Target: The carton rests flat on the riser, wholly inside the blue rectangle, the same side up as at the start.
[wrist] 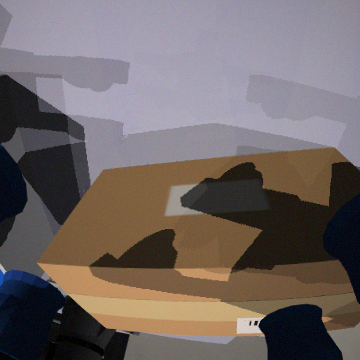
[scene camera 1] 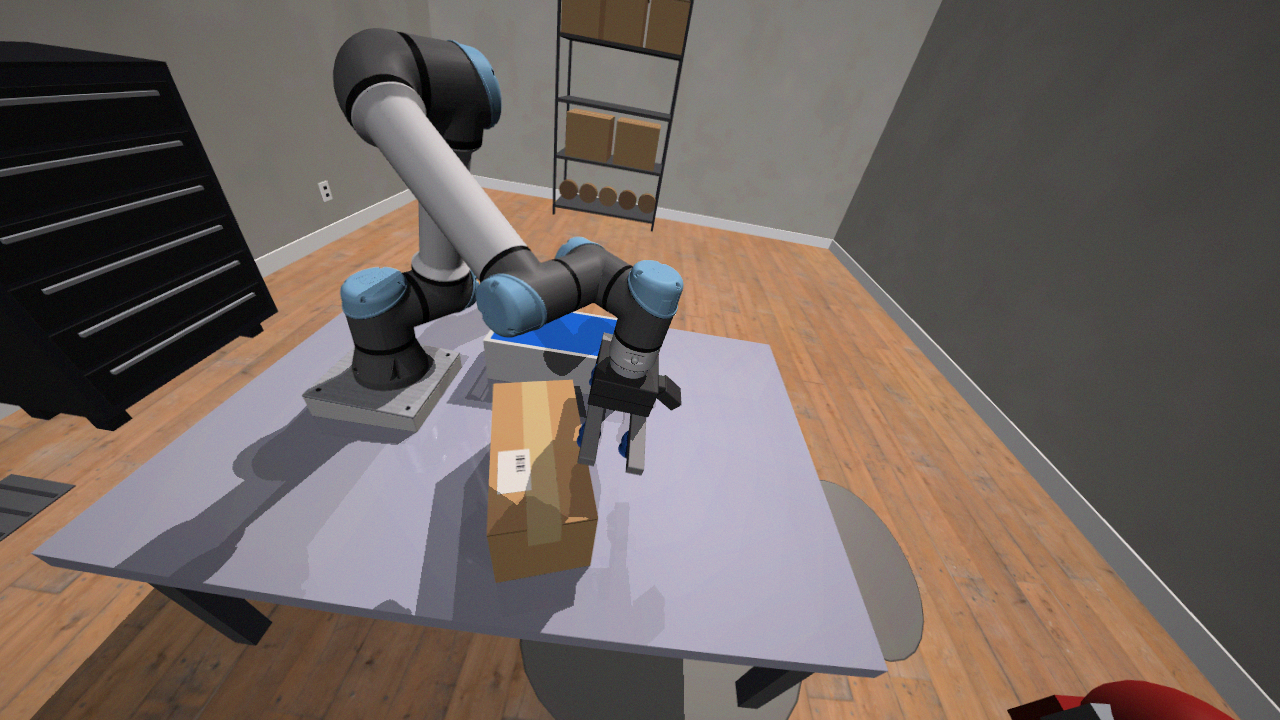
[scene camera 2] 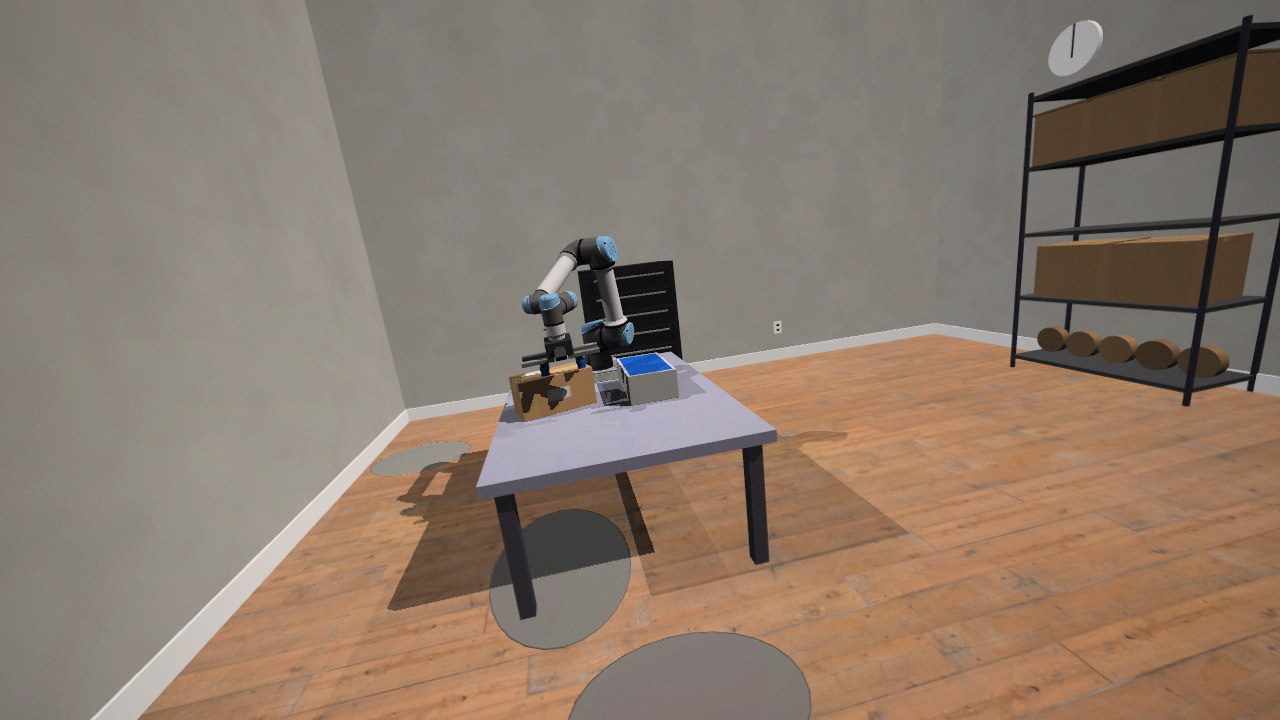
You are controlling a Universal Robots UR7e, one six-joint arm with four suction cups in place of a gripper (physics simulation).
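Places are measured from the arm's base along level axes (x ahead, y left, z up), in centimetres.
Where they show: end effector, tool point: [wrist: 169, 274] [scene camera 1: 612, 414] [scene camera 2: 563, 367]; arm's base, origin of the base link: [scene camera 1: 392, 368] [scene camera 2: 598, 365].
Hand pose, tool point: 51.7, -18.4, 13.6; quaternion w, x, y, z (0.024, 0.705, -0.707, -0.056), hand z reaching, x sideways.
Observation:
Each offset is from my tool point to the top centre of the thing, as dx, dy, dz. Level surfaces: height alone.
The brown carton @(-12.0, -5.4, -3.5) [scene camera 1: 536, 475] [scene camera 2: 552, 390] [wrist: 143, 214] lies flat on the grey table @(dz -19.1) [scene camera 1: 716, 537] [scene camera 2: 626, 439] [wrist: 214, 53], in front of the riser. The riser @(-14.3, +34.8, -7.1) [scene camera 1: 523, 357] [scene camera 2: 652, 386] is a white block whose top is the blue rectangle @(-14.3, +34.8, -7.1) [scene camera 1: 573, 336] [scene camera 2: 645, 365]; nothing lies on it. My gripper [scene camera 1: 610, 445] [scene camera 2: 559, 360] hangs low next to the carton's right long side, with its dark blue suction cups [wrist: 25, 311] close to that side. The cups hold nothing. The wrist view looks slantwise over the carton's top and near side.
The arm's base plate [scene camera 1: 385, 403] is bolted to the table left of the riser. A black drawer cabinet [scene camera 1: 107, 223] [scene camera 2: 640, 300] stands behind the table. A shelf rack [scene camera 1: 557, 107] [scene camera 2: 1215, 215] with boxes stands by the far wall.

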